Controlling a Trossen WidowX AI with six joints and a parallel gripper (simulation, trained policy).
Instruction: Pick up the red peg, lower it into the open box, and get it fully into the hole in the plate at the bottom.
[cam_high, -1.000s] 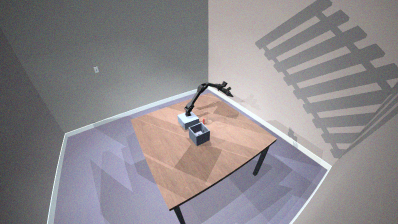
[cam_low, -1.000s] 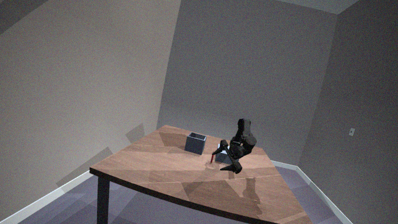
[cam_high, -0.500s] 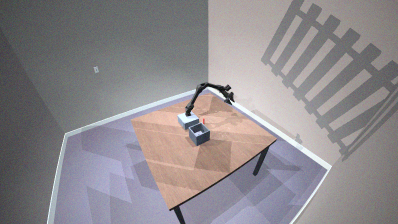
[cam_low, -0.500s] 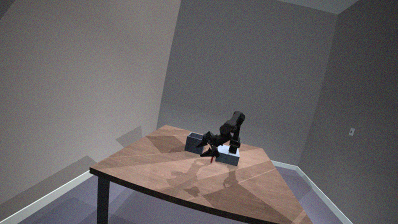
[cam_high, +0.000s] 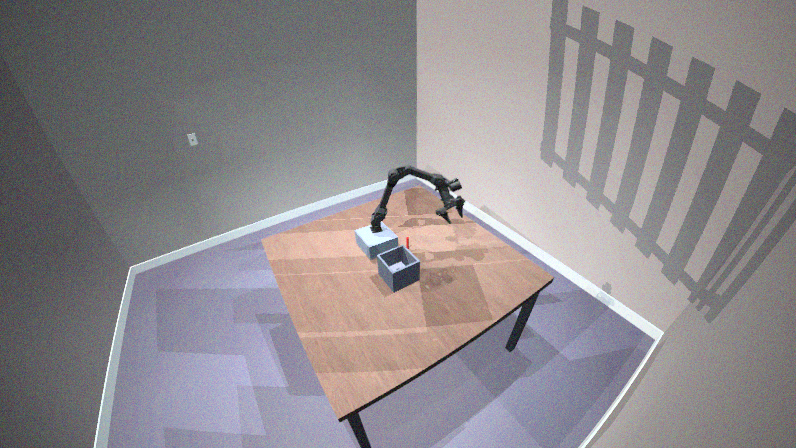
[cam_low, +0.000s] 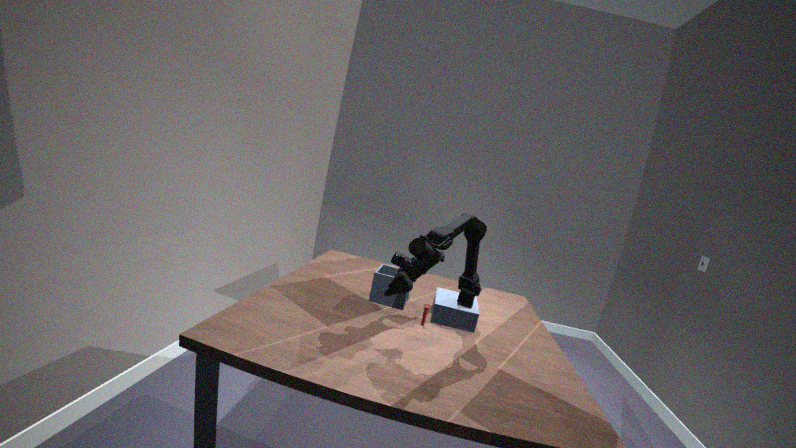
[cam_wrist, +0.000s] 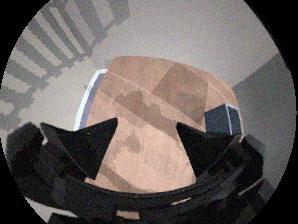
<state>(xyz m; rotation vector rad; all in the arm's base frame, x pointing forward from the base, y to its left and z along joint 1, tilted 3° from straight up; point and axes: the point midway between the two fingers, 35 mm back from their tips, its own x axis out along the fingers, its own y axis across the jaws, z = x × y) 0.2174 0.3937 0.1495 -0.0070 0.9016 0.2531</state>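
Now: gripper tip 26 cm to the left of the red peg, 15 cm above it and 10 cm past it. From my gripper tip the other things lie so: pale plate (40 cm to the right, 15 cm below, 11 cm ahead).
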